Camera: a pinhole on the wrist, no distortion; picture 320 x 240 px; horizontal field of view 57.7 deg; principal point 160.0 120.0 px. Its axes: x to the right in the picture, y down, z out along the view. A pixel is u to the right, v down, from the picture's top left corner.
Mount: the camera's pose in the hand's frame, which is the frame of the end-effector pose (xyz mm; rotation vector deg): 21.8 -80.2 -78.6 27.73 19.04 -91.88
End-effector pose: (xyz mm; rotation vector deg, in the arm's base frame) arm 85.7 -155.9 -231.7 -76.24 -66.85 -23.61
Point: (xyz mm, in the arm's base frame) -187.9 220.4 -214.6
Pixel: 26 155
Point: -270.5 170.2 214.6
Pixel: outside the picture
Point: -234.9 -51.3 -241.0
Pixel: 143 45
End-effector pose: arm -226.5 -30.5 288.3 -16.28 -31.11 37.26
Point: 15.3 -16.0 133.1
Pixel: behind the camera
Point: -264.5 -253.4 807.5
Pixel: 158 158
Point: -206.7 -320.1 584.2
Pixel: 233 96
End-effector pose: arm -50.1 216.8 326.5 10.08 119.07 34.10
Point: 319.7 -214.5 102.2
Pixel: 284 44
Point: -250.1 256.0 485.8
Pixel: behind the camera
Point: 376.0 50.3 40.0
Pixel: 145 100
